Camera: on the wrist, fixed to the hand. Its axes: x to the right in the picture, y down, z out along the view.
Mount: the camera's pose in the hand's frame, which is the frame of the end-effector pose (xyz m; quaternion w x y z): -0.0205 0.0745 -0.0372 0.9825 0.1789 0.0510 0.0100
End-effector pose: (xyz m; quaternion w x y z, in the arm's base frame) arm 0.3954 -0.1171 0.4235 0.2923 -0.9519 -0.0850 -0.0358
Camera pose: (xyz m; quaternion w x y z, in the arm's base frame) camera 0.3882 -0.2016 0.4108 0.4622 -0.8819 -0.0655 -0.0656
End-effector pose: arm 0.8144 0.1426 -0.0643 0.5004 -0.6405 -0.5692 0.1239
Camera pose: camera 0.8800 0.1176 -0.1136 0.6340 -0.5518 -0.5051 0.1959
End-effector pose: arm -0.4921 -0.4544 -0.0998 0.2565 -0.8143 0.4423 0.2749
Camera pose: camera -0.5574 -0.5027 -0.0723 0.3724 -0.7637 0.5049 0.1520
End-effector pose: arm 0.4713 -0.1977 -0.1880 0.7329 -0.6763 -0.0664 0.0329
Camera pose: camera 0.4594 -0.2311 -0.2661 0.8441 -0.5357 -0.0152 0.0170
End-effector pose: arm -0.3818 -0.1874 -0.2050 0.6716 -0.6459 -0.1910 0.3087
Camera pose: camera -0.3850 -0.2307 -0.2790 0.7820 -0.5321 -0.0917 0.3112
